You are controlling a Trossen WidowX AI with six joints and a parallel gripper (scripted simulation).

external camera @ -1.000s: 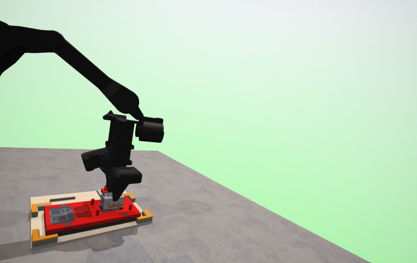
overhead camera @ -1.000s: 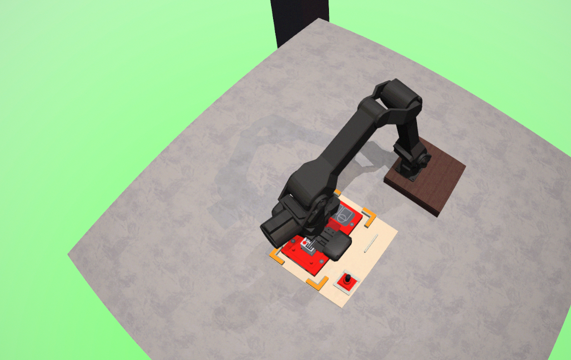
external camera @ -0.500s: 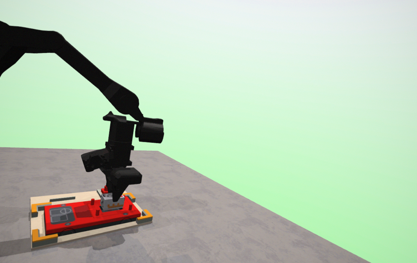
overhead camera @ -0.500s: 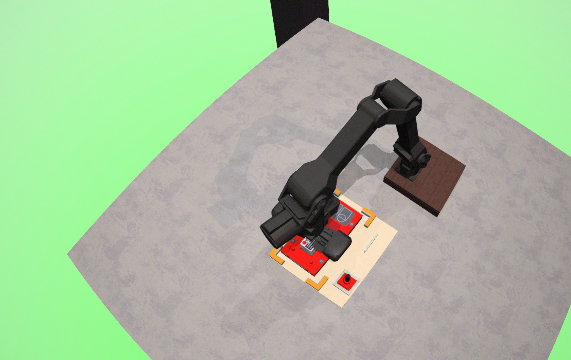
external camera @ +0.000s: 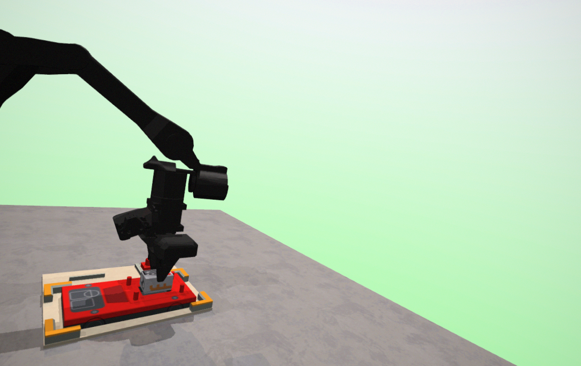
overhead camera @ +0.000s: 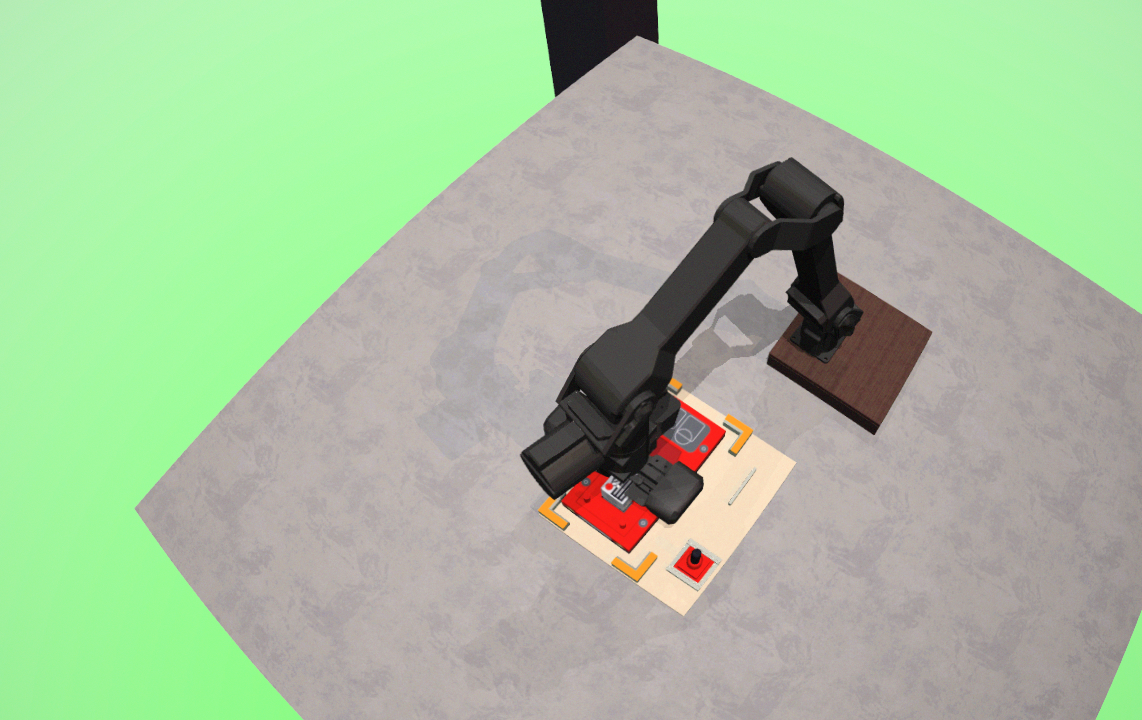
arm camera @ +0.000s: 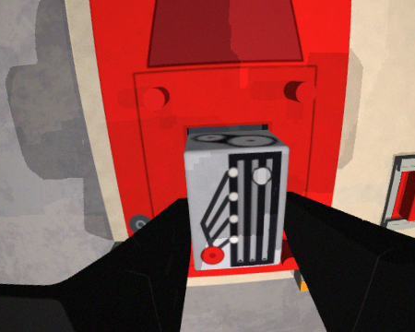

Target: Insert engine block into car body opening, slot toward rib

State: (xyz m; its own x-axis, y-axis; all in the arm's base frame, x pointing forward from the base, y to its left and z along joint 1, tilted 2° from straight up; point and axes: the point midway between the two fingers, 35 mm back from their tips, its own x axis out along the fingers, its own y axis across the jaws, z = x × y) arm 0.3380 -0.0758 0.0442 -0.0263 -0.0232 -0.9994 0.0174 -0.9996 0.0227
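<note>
My gripper tip is now 10 mm above the engine block. The rest, counted from my gripper tip: beige board: 30 mm behind, 30 mm to the left, 40 mm below.
</note>
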